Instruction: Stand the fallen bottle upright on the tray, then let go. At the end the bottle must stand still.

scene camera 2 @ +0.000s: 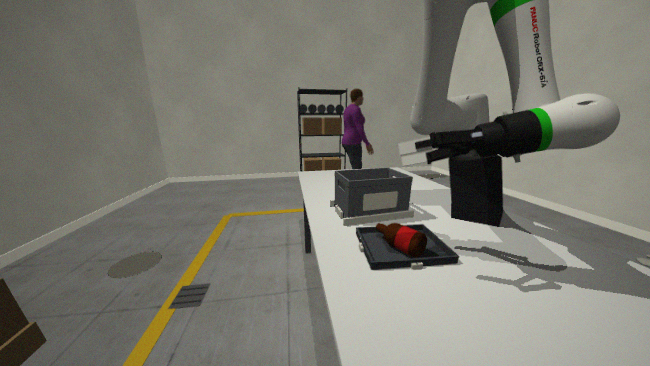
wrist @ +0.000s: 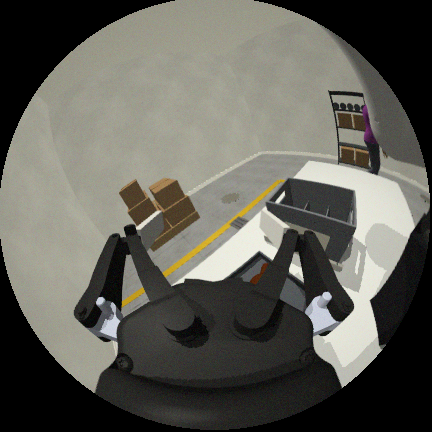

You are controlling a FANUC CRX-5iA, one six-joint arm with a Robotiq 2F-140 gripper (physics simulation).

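Places are measured from the arm's base along level axes (x ahead, y left, z up), in millimetres.
Where they show: gripper, fingertip midpoint: (scene camera 2: 400, 156) (wrist: 211, 218); arm's base, origin of the base link: (scene camera 2: 471, 157).
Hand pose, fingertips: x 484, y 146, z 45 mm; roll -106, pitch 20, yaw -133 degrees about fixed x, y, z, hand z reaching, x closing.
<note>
Things, the pixels of their top centre, and the offset from my fingertips. Level surfaces: height alone.
- brown bottle, middle of its top: (wrist: 259, 283) (scene camera 2: 399, 225) dx -40, dy -24, dz -217 mm
- dark tray, middle of its top: (wrist: 264, 293) (scene camera 2: 401, 240) dx -53, dy -20, dz -270 mm
- grey crate, middle of its top: (wrist: 315, 194) (scene camera 2: 371, 173) dx -101, dy -300, dz -120 mm
- white table, its level: dz -296 mm
The brown bottle (scene camera 2: 414, 242) (wrist: 257, 278) with a red label lies on its side in the dark tray (scene camera 2: 414, 262) (wrist: 294, 292). In the scene view its neck points to the back left and its base to the front right. In the wrist view a gripper finger hides much of the bottle and part of the tray. My gripper (scene camera 2: 407, 153) (wrist: 211, 218) is open and empty. It is in the air above the level of the tray and apart from the bottle, its fingers pointing left in the scene view.
A grey crate (scene camera 2: 351, 201) (wrist: 344, 242) with inner dividers stands on the white table (scene camera 2: 400, 315) just behind the tray. Stacked cartons (wrist: 172, 205) stand on the floor. A shelf rack (scene camera 2: 299, 130) and a person in purple (scene camera 2: 354, 125) are farther back.
</note>
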